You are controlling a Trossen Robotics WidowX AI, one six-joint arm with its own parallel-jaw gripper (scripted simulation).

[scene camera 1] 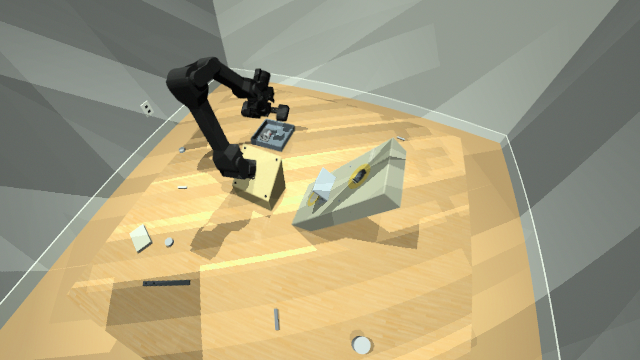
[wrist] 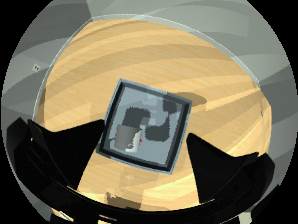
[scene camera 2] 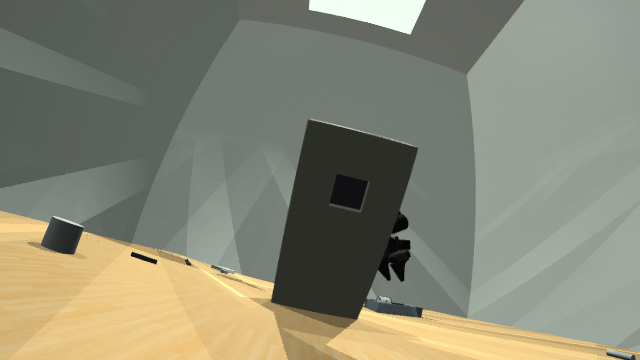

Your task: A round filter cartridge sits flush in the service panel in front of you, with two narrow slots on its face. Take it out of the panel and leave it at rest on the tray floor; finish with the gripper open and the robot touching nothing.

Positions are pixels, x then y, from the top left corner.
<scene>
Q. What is my gripper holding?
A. Nothing.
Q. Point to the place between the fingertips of my gripper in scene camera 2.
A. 395, 281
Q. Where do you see a grey-blue tray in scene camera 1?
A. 281, 132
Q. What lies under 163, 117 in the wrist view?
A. A grey-blue tray.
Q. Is my gripper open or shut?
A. Open.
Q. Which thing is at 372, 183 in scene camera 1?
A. A service panel.
</scene>
